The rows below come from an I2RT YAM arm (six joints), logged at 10 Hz.
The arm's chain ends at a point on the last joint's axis. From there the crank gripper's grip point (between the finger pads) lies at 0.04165 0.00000 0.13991 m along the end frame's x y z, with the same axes.
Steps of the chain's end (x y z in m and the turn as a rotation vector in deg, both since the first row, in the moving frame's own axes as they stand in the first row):
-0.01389, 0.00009, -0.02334, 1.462, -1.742, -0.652
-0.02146, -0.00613, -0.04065, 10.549, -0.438, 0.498
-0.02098, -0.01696, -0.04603, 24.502, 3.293, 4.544
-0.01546, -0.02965, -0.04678, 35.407, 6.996, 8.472
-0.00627, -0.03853, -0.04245, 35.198, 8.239, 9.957
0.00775, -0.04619, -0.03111, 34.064, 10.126, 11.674
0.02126, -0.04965, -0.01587, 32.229, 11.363, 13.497
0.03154, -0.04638, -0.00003, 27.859, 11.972, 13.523
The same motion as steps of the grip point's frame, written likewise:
-0.01818, -0.00394, -0.02219, 1.462, -1.742, -0.652
-0.02241, -0.03142, -0.04267, 10.549, -0.438, 0.498
-0.01106, -0.07087, -0.06047, 24.502, 3.293, 4.544
0.00589, -0.10173, -0.07648, 35.407, 6.996, 8.472
0.01863, -0.10828, -0.07274, 35.198, 8.239, 9.957
0.03747, -0.11115, -0.06149, 34.064, 10.126, 11.674
0.05419, -0.10851, -0.04495, 32.229, 11.363, 13.497
0.06496, -0.09596, -0.02498, 27.859, 11.972, 13.523

